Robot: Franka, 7 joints.
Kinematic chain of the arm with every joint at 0, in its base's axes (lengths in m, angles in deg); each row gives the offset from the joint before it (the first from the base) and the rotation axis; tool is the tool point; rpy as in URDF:
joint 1: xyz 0 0 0.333 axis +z
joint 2: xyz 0 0 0 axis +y
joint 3: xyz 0 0 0.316 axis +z
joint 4: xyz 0.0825 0 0 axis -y
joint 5: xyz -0.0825 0 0.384 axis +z
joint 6: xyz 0 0 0 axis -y
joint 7: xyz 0.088 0 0 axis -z
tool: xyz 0 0 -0.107 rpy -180 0 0
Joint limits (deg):
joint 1: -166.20..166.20
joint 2: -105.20..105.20
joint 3: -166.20..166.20
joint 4: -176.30..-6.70
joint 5: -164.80..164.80
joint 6: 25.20..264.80
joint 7: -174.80..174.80
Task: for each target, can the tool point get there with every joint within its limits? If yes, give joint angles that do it. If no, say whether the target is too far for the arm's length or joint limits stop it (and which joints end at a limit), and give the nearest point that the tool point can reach.
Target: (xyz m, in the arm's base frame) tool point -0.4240 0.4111 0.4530
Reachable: yes | joints 33.59 -53.73 92.50 -112.18 121.74 164.35 71.20
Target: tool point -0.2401 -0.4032 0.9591
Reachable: yes | joints 1.33 -32.85 -86.49 -60.71 -59.98 202.16 -131.78
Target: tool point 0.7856 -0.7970 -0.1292
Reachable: no: too far | nearest point 0.5566 -0.5647 0.0055 | short by 0.353 m
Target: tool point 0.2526 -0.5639 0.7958
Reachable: yes | joints 57.26 -60.87 -65.92 -76.30 93.07 137.31 68.93
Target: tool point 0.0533 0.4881 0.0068
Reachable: yes | joints 125.95 63.22 -26.26 -121.61 63.49 190.07 -90.76
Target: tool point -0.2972 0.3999 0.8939
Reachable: yes | joints 15.14 6.76 106.77 -76.14 104.67 90.41 -105.94
